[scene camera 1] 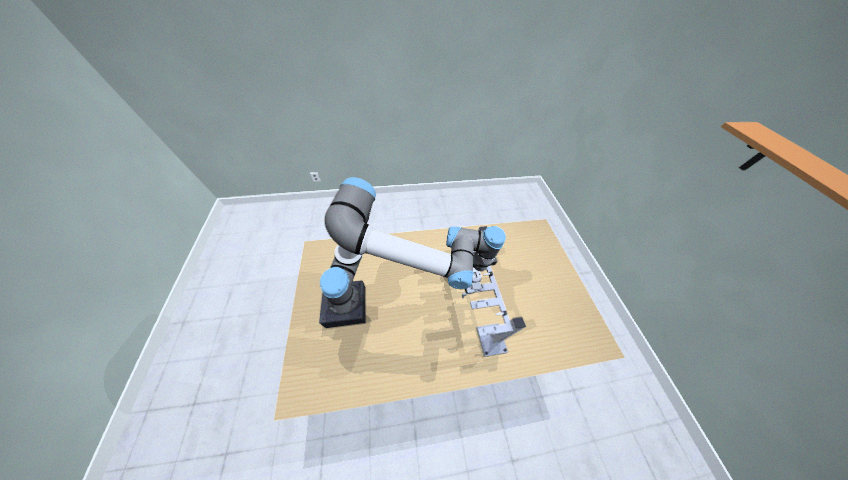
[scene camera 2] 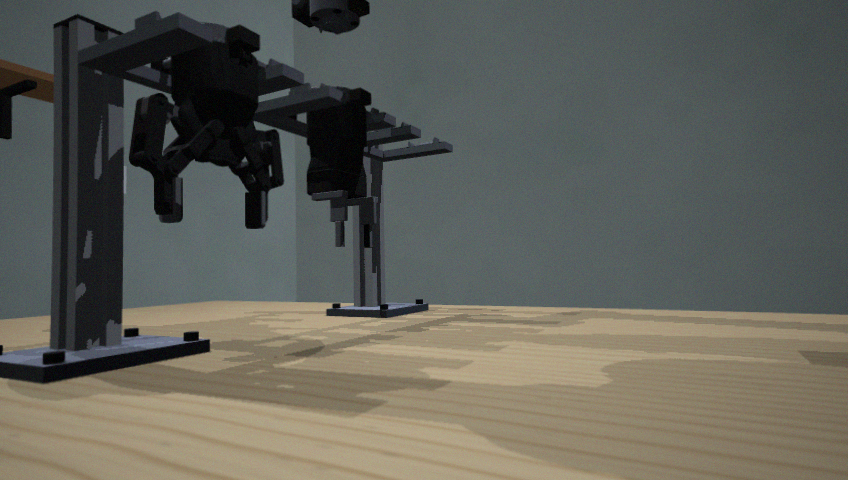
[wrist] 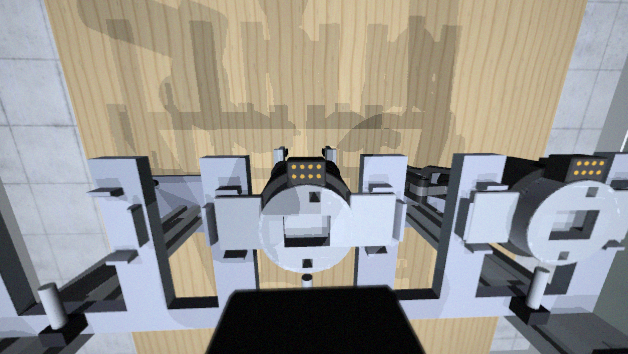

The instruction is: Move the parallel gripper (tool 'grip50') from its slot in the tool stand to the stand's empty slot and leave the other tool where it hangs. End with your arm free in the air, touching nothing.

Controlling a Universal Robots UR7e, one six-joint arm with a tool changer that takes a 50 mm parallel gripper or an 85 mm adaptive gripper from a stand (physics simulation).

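Pixels of known places: end effector, tool point: (scene camera 2: 335, 21); arm's base, origin of the base link: (scene camera 1: 343, 299).
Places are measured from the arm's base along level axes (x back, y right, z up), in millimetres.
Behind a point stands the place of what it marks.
The arm carries no gripper; its bare tool changer (scene camera 2: 333, 14) (wrist: 315, 320) is in the air above the parallel gripper, with a visible gap. The parallel gripper (scene camera 2: 336, 142) (wrist: 295, 257) hangs upright in a middle slot of the tool stand (scene camera 1: 502, 300) @[x -682, y 262, z 187 mm] (scene camera 2: 64, 178) @[x -757, y -105, z 73 mm] (wrist: 150, 320) @[x -674, y 260, z 186 mm], its side plates resting on two support arms. Its two fingers are apart with nothing between them. The 85 mm adaptive gripper (scene camera 2: 217, 95) (wrist: 575, 197) hangs in the end slot, right in the wrist view. The empty slot's support arm (scene camera 1: 483, 304) @[x -596, y 255, z 186 mm] (wrist: 131, 280) @[x -636, y 262, z 186 mm] is on the other side, left in the wrist view.
The wooden table (scene camera 1: 404, 380) @[x -208, y 416, z -96 mm] (scene camera 2: 535, 428) @[x -320, y -170, z -96 mm] (wrist: 150, 100) @[x -468, y 386, z -96 mm] carries the arm's dark base (scene camera 1: 343, 318) @[x 10, y 94, z 1 mm] and the stand's post feet (scene camera 2: 160, 352) @[x -668, y -79, z -88 mm]. Upright pins (wrist: 52, 305) @[x -638, y 308, z 198 mm] (wrist: 537, 287) @[x -684, y -43, z 198 mm] stand on the stand's rear rail. An orange shelf (scene camera 1: 785, 157) is on the wall at the right.
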